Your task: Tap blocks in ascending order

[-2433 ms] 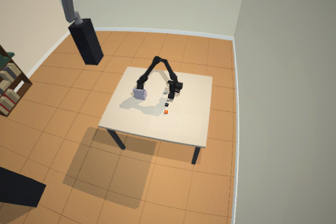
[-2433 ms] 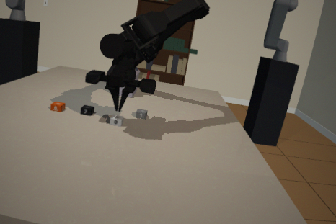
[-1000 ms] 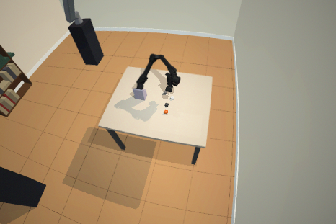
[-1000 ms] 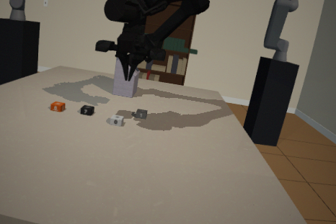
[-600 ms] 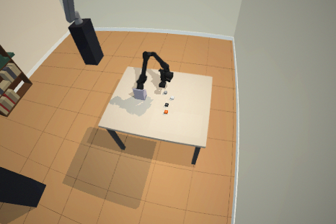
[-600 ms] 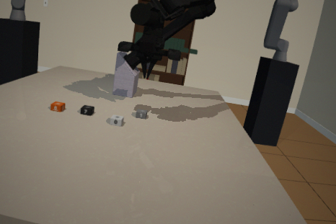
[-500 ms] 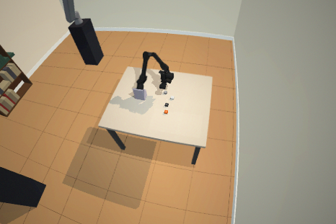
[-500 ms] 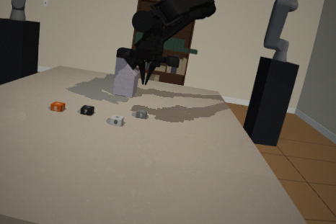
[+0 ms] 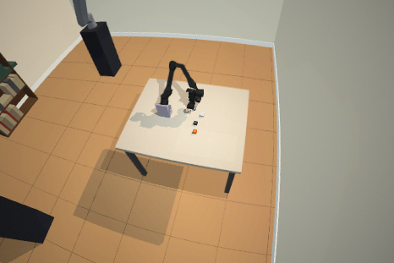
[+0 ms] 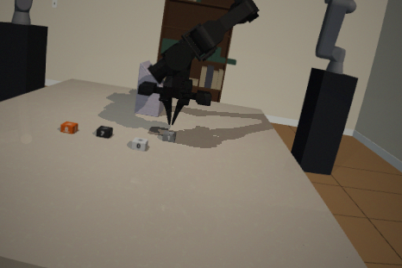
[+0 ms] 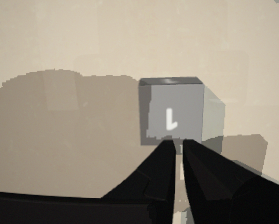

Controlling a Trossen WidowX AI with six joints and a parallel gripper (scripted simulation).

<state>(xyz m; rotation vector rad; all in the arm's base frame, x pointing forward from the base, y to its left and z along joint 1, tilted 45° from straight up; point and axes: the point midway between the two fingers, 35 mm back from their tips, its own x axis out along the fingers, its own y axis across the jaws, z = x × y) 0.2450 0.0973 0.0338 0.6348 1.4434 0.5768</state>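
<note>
Right now my gripper tip is 1 cm short of the grey block and 3 cm above it. Also, from my gripper tip: black block marked 7: 5 cm ahead, 16 cm to the right, 3 cm below; then orange block: 7 cm ahead, 25 cm to the right, 3 cm below.
</note>
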